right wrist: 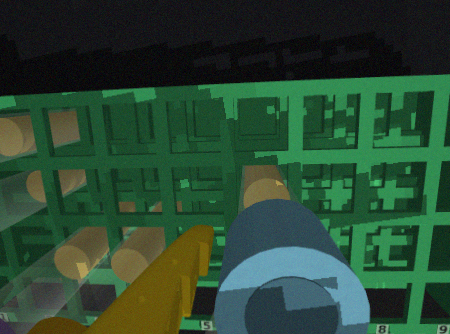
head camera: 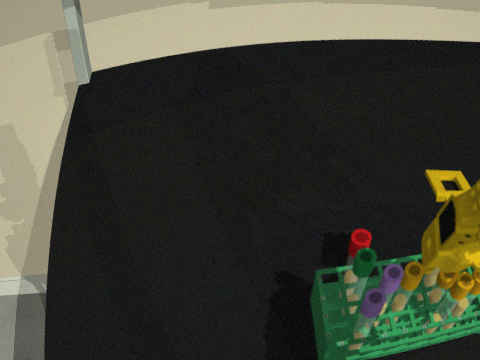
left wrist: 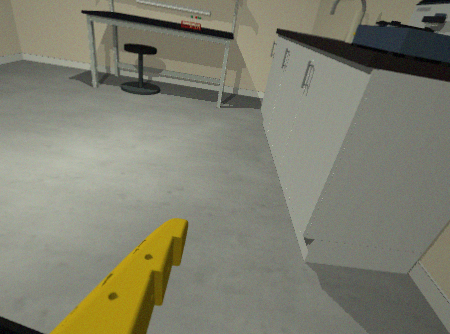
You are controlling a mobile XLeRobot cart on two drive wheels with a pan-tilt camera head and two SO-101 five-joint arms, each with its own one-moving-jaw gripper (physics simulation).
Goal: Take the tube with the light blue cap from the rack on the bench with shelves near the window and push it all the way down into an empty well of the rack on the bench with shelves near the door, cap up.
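Frame: origin at the left arm's base, x ahead, y left, z up, level; centimetres.
Seen in the pictures: left hand, its tool point: (left wrist: 185, 237); right hand, its tool point: (right wrist: 211, 244) (head camera: 428, 269).
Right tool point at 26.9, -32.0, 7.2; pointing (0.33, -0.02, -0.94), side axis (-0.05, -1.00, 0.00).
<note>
Offsets run from my right tool point to a thing's top centre, as dx, dy, dz. "spot": to the spot under its first point. Level surfaces: height alone.
The tube with the light blue cap @(spot: +1.6, -1.4, +3.4) (right wrist: 292, 270) stands cap up in the green rack @(-0.7, +0.8, -2.8) (right wrist: 295, 120) (head camera: 317, 310), its cap large and close in the right wrist view. Its cap does not show in the head camera, where my right gripper (head camera: 450, 255) (right wrist: 250, 235) covers that part of the rack. My right gripper is open over the rack; its notched fixed jaw is just left of the cap, apart from it, and the moving jaw is outside the wrist picture. My left gripper (left wrist: 200, 225) is open and empty above the floor. A distant red rack (left wrist: 191, 25) stands on a bench @(dz -9.6) (left wrist: 150, 23).
Red @(+1.9, +7.5, +3.4) (head camera: 361, 242), dark green @(-0.2, +7.3, +3.4) (head camera: 365, 261), purple @(-4.5, +7.0, +3.4) (head camera: 373, 302) and several orange-capped tubes @(-2.0, +2.9, +3.4) (head camera: 413, 275) stand in the green rack around the right gripper. The rack is on a black bench top @(dz -8.5) (head camera: 175, 200). A stool (left wrist: 140, 49) and white cabinets (left wrist: 310, 115) show in the left wrist view.
</note>
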